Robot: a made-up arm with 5 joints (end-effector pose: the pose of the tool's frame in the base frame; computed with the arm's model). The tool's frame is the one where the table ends. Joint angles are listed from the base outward.
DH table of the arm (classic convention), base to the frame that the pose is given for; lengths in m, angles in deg. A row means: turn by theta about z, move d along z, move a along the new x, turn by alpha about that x. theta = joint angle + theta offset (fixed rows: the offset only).
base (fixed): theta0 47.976, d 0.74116, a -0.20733, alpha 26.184
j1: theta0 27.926, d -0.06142, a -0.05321, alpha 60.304
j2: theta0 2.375, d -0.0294, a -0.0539, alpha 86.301
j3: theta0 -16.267, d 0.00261, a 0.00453, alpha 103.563
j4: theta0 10.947, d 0.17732, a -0.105, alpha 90
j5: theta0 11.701, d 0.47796, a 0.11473, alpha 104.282
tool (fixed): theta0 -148.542, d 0.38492, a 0, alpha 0
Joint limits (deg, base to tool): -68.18..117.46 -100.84..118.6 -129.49..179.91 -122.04..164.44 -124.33..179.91
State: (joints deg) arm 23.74 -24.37 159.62 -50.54 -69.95
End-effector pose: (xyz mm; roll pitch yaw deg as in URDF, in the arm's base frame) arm -596.9 83.7 575.7 -162.58 11.05 31.95
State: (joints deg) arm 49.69 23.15 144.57 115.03 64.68
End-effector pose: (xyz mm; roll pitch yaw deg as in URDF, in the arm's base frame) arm 31.6 285.1 628.2 110.82 32.03 -111.92
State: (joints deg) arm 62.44 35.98 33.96 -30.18 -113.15
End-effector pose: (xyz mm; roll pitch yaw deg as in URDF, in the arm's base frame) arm 53.8 -544.9 108.8 171.11 -10.97 -174.29
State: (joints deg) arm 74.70 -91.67 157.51 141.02 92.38
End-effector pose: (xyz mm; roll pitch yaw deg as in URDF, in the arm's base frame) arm 341.0 92.3 520.3 162.33 10.67 -131.75
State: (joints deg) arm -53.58 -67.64 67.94 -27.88 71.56
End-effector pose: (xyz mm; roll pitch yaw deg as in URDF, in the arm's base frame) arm 249.3 80.9 663.4 -116.51 -25.67 -129.90
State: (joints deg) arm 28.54 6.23 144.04 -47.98 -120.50
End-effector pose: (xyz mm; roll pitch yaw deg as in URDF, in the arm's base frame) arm -649.2 155.9 825.5 -103.80 -24.38 16.39
